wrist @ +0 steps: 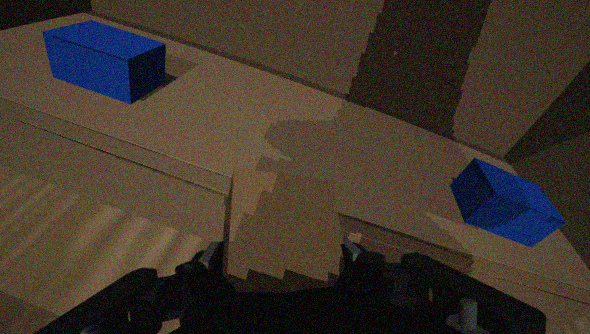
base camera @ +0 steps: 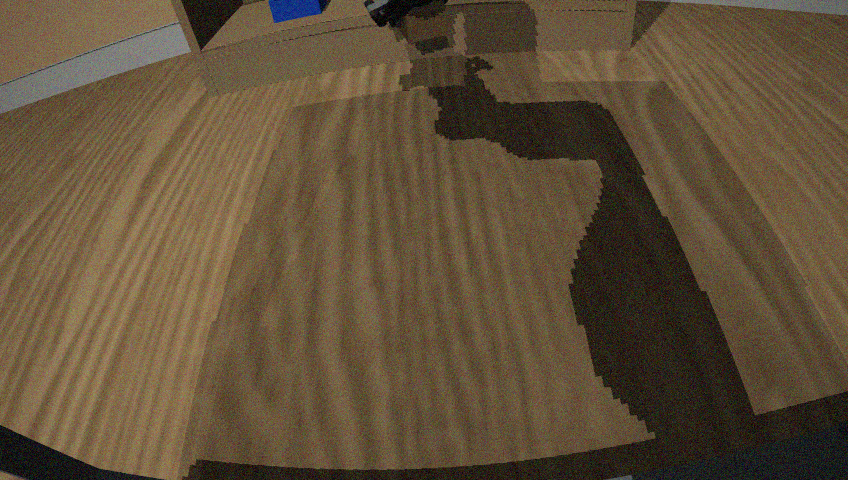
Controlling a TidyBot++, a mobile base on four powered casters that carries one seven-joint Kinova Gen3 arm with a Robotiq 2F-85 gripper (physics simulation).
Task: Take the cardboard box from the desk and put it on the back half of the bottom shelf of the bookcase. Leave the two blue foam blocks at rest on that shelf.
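Frame: origin at the arm's base, x ahead, y left, z up, level; metres.
Where they show: gripper, fingertip midpoint: (wrist: pixel 279 254).
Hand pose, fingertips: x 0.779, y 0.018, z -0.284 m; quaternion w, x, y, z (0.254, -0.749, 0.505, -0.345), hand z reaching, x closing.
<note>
Things, the pixels of their top centre, and the offset from my fingertips. "*": a spot on its surface instead. Level surfaces: height alone.
- cardboard box, top centre: (wrist: pixel 294 230) dx -0.009, dy +0.000, dz +0.037 m
- bottom shelf, surface height: dz -0.013 m
- bookcase's back panel, surface spot: (wrist: pixel 225 30) * dx +0.326, dy +0.167, dz +0.020 m
- wooden floor, surface height: dz -0.113 m
The cardboard box (wrist: pixel 287 220) is upright between the fingers of my gripper (wrist: pixel 279 254), which is shut on it. In the wrist view the box overlaps the front edge of the bottom shelf (wrist: pixel 225 100) (base camera: pixel 243 26); I cannot tell its height above the shelf. Part of the gripper shows at the top edge of the base view. One blue foam block (wrist: pixel 105 60) (base camera: pixel 294 8) lies on the left part of the shelf. The other blue foam block (wrist: pixel 517 212) lies turned at an angle on the right part. The gripper body hides the near end of the box.
The bookcase's back panel (wrist: pixel 225 30) rises behind the shelf, with a dark arm shadow on it. Its left side panel (base camera: pixel 185 23) stands at the left in the base view. The wooden floor (base camera: pixel 357 267) lies before the bookcase, and a wall skirting (base camera: pixel 89 68) runs to the left.
</note>
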